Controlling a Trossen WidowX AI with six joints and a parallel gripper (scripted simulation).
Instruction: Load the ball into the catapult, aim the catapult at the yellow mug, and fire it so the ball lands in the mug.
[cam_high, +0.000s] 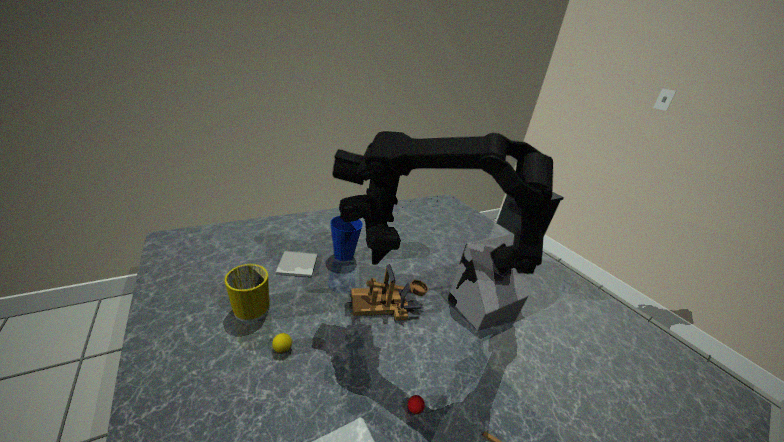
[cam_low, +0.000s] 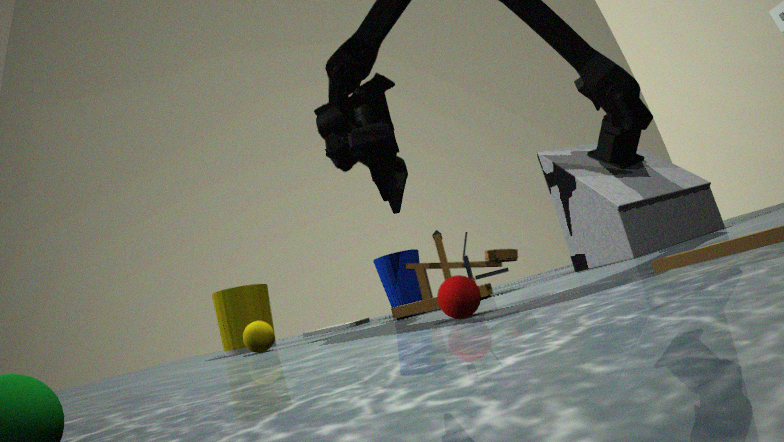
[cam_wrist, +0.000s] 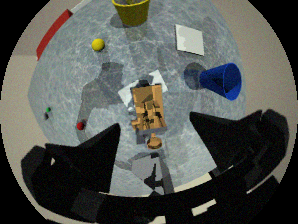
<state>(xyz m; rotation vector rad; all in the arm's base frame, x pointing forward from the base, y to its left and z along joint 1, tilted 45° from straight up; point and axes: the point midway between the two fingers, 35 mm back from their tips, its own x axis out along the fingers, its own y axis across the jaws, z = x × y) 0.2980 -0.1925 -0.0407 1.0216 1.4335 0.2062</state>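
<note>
Now: the red ball 280 mm to the left of my gripper tip, 150 mm below it and 70 mm ahead of it. From my gripper tip the other things lie so: yellow ball 230 mm ahead, 150 mm below, 20 mm to the left; wooden catapult 110 mm below, 60 mm to the left, 60 mm behind; blue cup 210 mm to the right, 140 mm below, 60 mm behind.
</note>
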